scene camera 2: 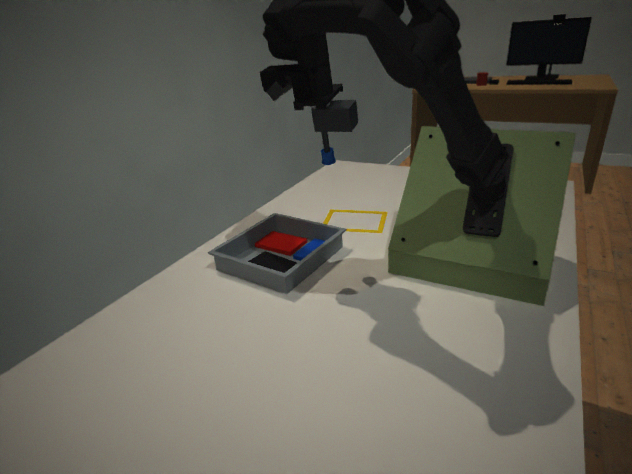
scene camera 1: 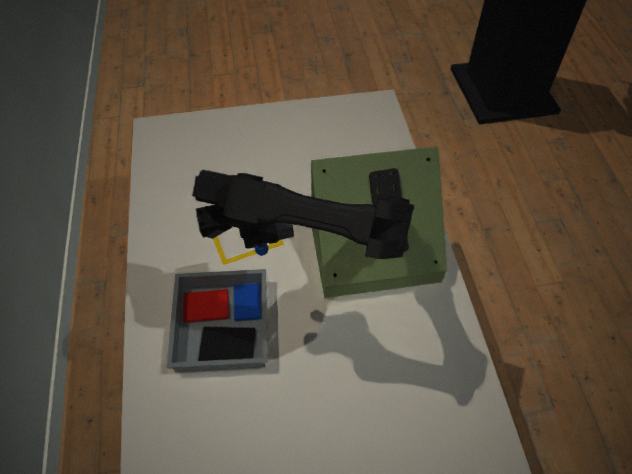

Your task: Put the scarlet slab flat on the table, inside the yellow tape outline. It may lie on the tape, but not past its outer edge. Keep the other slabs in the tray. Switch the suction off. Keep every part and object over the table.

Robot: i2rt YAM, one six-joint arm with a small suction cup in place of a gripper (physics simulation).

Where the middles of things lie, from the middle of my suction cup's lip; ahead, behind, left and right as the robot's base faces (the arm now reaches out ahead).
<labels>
My suction cup is now 240 mm above the blue slab [scene camera 1: 246,296], 50 mm short of it and 10 mm to the left of it. Round my suction cup: scarlet slab [scene camera 1: 207,305] 240 mm below, 160 mm ahead, 20 mm to the right; then grey tray [scene camera 1: 185,338] 220 mm below, 120 mm ahead, 40 mm to the left; then black slab [scene camera 1: 217,343] 240 mm below, 110 mm ahead, 100 mm to the left.
</labels>
